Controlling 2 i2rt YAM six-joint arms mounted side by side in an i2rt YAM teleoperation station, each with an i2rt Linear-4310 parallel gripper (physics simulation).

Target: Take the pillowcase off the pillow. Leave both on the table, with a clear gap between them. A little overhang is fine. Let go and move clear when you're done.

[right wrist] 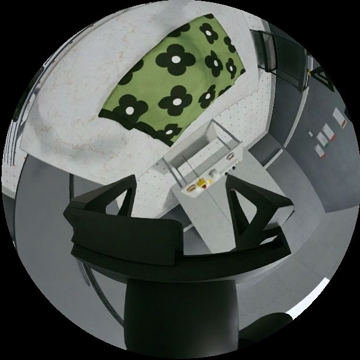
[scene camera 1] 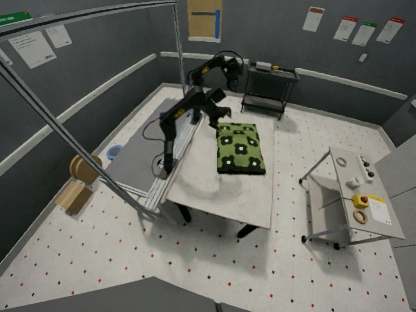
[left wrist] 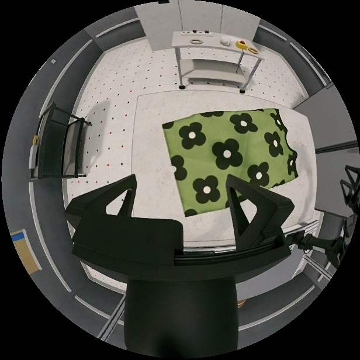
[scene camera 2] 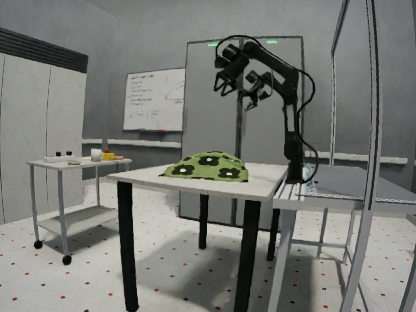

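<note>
A green pillowcase with black flowers (scene camera 1: 235, 141) (scene camera 2: 200, 172) (left wrist: 216, 172) (right wrist: 150, 85) lies over the pillow on the white table (scene camera 1: 200, 192) (scene camera 2: 150, 184) (left wrist: 150, 115) (right wrist: 75, 75). It is domed in the middle, and a dark band runs along its lower edge in scene camera 1. The pillow itself is hidden inside. My left gripper (scene camera 1: 232, 86) (scene camera 2: 222, 91) (left wrist: 181, 178) is open and empty, high above the table. My right gripper (scene camera 1: 223, 120) (scene camera 2: 250, 107) (right wrist: 180, 179) is open and empty, raised above the table near the pillowcase's upper left corner in scene camera 1.
A white trolley (scene camera 1: 350, 169) (scene camera 2: 45, 163) with a mug and rings stands beyond the table's far side from the arms. A black cart (scene camera 1: 290, 76) stands past the table's upper end in scene camera 1. A metal frame post (scene camera 1: 179, 50) rises behind the arms.
</note>
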